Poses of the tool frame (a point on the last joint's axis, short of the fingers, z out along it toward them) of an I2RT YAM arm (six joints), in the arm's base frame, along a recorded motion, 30 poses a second.
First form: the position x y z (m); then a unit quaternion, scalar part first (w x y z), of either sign.
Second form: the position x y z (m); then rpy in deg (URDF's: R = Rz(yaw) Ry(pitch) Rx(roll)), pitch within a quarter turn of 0, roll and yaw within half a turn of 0. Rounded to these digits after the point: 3 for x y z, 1 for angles.
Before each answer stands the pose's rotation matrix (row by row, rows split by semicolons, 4 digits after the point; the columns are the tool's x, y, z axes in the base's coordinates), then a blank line. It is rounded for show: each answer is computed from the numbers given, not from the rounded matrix.
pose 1, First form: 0.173 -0.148 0.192 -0.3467 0.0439 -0.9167 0.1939
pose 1, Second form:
-0.7558 0.0540 0.6526; -0.2149 0.9210 -0.3250; -0.6186 -0.3859 -0.6844

0.173 -0.148 0.192 -150.6 38.2 -164.1
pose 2, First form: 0.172 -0.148 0.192 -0.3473 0.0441 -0.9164 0.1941
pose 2, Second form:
-0.7549 0.0540 0.6536; -0.2156 0.9208 -0.3251; -0.6194 -0.3864 -0.6834

0.172 -0.148 0.192 -150.5 38.3 -164.1
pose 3, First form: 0.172 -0.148 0.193 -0.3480 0.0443 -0.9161 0.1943
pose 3, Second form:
-0.7539 0.0541 0.6548; -0.2164 0.9206 -0.3251; -0.6204 -0.3868 -0.6823

0.172 -0.148 0.193 -150.5 38.3 -164.0
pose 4, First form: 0.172 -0.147 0.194 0.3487 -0.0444 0.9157 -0.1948
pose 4, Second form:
-0.7529 0.0545 0.6559; -0.2172 0.9202 -0.3258; -0.6213 -0.3877 -0.6809

0.172 -0.147 0.194 -150.3 38.4 -163.9
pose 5, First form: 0.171 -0.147 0.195 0.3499 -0.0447 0.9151 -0.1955
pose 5, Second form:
-0.7512 0.0550 0.6578; -0.2186 0.9196 -0.3265; -0.6229 -0.3891 -0.6787

0.171 -0.147 0.195 -150.2 38.5 -163.8
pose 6, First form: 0.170 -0.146 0.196 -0.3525 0.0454 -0.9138 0.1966
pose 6, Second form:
-0.7474 0.0556 0.6621; -0.2216 0.9186 -0.3273; -0.6264 -0.3913 -0.6742

0.170 -0.146 0.196 -149.9 38.8 -163.5
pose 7, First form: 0.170 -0.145 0.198 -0.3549 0.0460 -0.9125 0.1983
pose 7, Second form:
-0.7439 0.0568 0.6659; -0.2247 0.9171 -0.3292; -0.6294 -0.3945 -0.6695

0.170 -0.145 0.198 -149.5 39.0 -163.2
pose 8, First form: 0.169 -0.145 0.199 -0.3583 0.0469 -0.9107 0.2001
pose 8, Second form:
-0.7388 0.0580 0.6714; -0.2288 0.9155 -0.3309; -0.6338 -0.3981 -0.6632

0.169 -0.145 0.199 -149.0 39.3 -162.8
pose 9, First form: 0.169 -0.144 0.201 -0.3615 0.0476 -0.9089 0.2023
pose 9, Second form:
-0.7341 0.0597 0.6764; -0.2328 0.9136 -0.3333; -0.6379 -0.4022 -0.6568

0.169 -0.144 0.201 -148.5 39.6 -162.4
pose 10, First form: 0.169 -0.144 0.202 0.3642 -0.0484 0.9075 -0.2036
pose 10, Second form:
-0.7300 0.0605 0.6807; -0.2361 0.9124 -0.3343; -0.6413 -0.4048 -0.6518

0.169 -0.144 0.202 -148.2 39.9 -162.1
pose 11, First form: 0.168 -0.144 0.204 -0.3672 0.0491 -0.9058 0.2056
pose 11, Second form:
-0.7255 0.0620 0.6854; -0.2399 0.9106 -0.3364; -0.6450 -0.4085 -0.6458

0.168 -0.144 0.204 -147.7 40.2 -161.7
